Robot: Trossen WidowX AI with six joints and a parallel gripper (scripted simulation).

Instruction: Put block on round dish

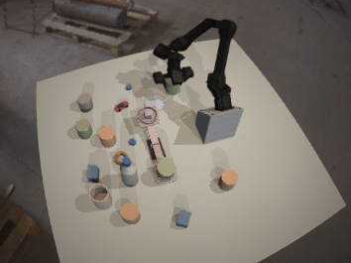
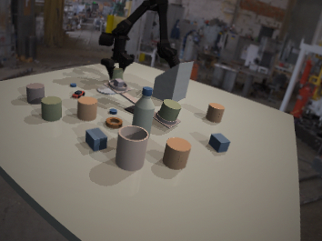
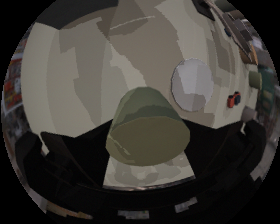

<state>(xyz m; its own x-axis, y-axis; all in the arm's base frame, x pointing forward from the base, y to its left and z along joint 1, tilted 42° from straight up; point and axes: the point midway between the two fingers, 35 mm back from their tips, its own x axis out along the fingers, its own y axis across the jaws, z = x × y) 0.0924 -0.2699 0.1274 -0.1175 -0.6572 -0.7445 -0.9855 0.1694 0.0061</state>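
Right now my gripper tip is 18 cm short of the block, 15 cm to the right of it and 4 cm below it. The rest, counted from my gripper tip: round dish 10 cm ahead, 4 cm below, 3 cm to the left; toy car 26 cm ahead, 3 cm below, 1 cm to the right; balance beam 27 cm to the left, 20 cm ahead.
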